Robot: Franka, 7 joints.
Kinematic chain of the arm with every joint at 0, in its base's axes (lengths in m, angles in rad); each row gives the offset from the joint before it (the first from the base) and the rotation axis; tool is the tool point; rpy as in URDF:
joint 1: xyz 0 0 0.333 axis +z
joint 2: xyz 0 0 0 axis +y
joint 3: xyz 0 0 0.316 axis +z
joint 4: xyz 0.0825 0 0 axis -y
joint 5: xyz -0.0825 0 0.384 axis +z
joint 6: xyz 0 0 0 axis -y
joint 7: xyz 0.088 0 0 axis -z
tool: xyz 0 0 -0.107 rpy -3.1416 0 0
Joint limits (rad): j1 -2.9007..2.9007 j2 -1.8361..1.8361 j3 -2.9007..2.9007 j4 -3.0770..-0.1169 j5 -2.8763..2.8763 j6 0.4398..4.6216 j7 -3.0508..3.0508
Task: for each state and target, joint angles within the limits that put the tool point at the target. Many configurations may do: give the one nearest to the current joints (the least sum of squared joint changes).
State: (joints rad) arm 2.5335 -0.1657 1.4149 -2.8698 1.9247 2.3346 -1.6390
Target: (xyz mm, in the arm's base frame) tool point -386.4 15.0 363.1
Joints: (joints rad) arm 2.2843 -0.6239 0.9100 -2.7264 1.9197 2.5297 -1.6390
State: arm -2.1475 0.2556 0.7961 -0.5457 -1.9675 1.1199 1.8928
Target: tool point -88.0 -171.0 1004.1
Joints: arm -2.0853 0.0284 0.8524 -0.4482 -1.8814 0.5651 1.8928
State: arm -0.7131 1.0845 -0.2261 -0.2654 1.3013 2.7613 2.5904
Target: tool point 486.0 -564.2 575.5
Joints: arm -0.6931 1.2474 -0.2000 -0.1169 1.3655 3.5451 2.5904
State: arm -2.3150 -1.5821 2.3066 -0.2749 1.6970 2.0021 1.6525
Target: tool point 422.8 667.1 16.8
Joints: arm -2.0240 -1.7729 2.3840 -0.3409 1.7325 2.1515 1.6525
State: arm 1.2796 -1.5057 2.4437 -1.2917 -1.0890 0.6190 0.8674
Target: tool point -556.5 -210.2 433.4
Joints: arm 1.1185 -1.1270 2.0850 -1.2938 -1.1223 0.5589 0.8674
